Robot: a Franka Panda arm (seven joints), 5 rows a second.
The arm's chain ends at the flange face. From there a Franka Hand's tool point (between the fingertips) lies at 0.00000 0.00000 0.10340 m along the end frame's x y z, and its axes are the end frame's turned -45 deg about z.
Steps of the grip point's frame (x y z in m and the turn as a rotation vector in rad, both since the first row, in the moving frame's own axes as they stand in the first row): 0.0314, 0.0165, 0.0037, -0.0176, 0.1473, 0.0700; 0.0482, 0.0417, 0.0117, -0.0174, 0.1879, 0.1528; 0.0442, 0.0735, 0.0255, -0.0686, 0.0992, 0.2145; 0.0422, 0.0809, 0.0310, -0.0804, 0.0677, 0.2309; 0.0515, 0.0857, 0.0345, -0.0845, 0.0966, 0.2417; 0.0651, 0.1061, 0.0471, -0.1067, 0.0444, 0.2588; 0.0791, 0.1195, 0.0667, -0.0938, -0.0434, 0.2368; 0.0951, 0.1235, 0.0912, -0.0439, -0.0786, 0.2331; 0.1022, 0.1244, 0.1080, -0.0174, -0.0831, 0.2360; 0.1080, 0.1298, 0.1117, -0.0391, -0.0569, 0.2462; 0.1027, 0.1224, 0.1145, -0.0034, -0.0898, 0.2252
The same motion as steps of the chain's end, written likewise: 0.0215, -0.0015, 0.0048, 0.0917, 0.1166, 0.0700; 0.0478, 0.0066, 0.0135, 0.1206, 0.1452, 0.1528; 0.0708, 0.0216, 0.0262, 0.0216, 0.1187, 0.2145; 0.0764, 0.0252, 0.0316, -0.0090, 0.1047, 0.2309; 0.0838, 0.0235, 0.0353, 0.0086, 0.1281, 0.2417; 0.1107, 0.0231, 0.0478, -0.0441, 0.1068, 0.2588; 0.1380, 0.0182, 0.0672, -0.0970, 0.0356, 0.2368; 0.1581, 0.0115, 0.0916, -0.0866, -0.0245, 0.2331; 0.1658, 0.0090, 0.1084, -0.0711, -0.0465, 0.2360; 0.1703, 0.0086, 0.1119, -0.0679, -0.0126, 0.2462; 0.1662, 0.0079, 0.1149, -0.0659, -0.0611, 0.2252
